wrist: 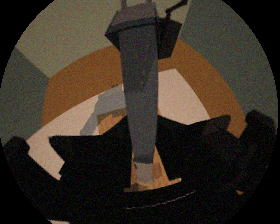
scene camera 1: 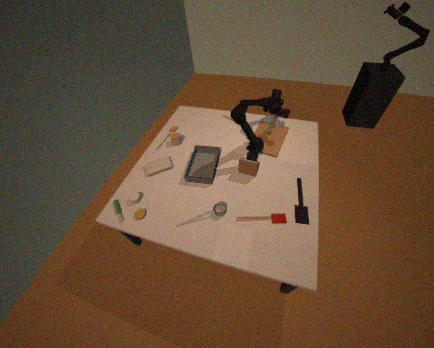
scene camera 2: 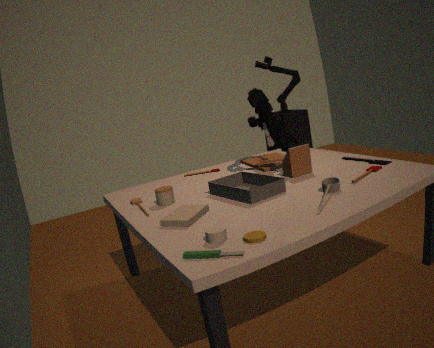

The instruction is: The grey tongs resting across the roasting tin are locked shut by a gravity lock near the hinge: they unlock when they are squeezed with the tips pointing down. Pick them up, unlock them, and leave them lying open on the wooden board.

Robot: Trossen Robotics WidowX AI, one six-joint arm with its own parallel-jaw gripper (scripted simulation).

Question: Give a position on a beige slab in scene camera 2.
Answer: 185,215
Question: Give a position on a wooden board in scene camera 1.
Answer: At 273,140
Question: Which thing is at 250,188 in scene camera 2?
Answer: A roasting tin.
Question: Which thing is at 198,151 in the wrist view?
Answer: My gripper.
